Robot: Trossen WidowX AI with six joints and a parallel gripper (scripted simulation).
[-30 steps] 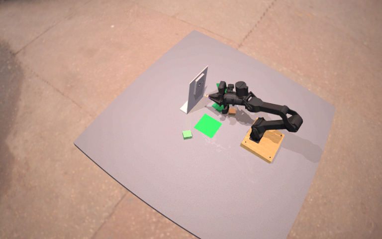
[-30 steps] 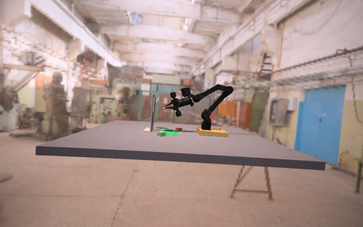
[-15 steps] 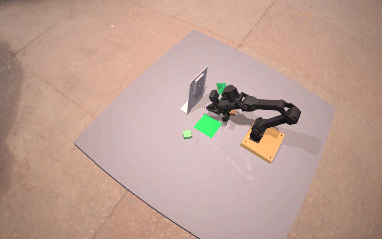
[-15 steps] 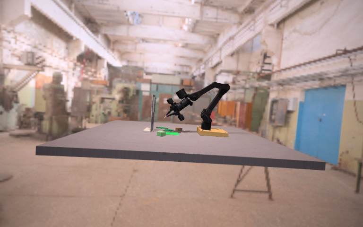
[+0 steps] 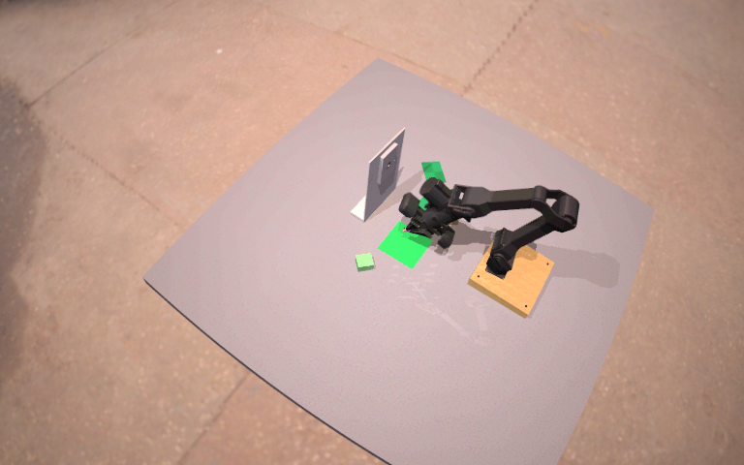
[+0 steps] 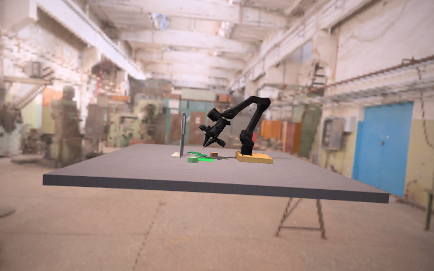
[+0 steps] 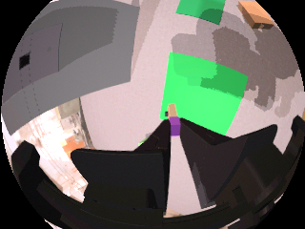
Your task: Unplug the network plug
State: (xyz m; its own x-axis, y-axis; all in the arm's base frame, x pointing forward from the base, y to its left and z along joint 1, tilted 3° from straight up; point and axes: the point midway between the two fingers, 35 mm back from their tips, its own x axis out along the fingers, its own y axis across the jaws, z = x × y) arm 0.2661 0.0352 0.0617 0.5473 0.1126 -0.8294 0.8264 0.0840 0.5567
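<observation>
My gripper tip is now 8 cm above the bright green marked square. Round my gripper tip: purple plug (1 cm ahead); then white upright panel (13 cm ahead, 9 cm to the right, 5 cm above); then light green block (12 cm to the left, 7 cm ahead, 6 cm below).
</observation>
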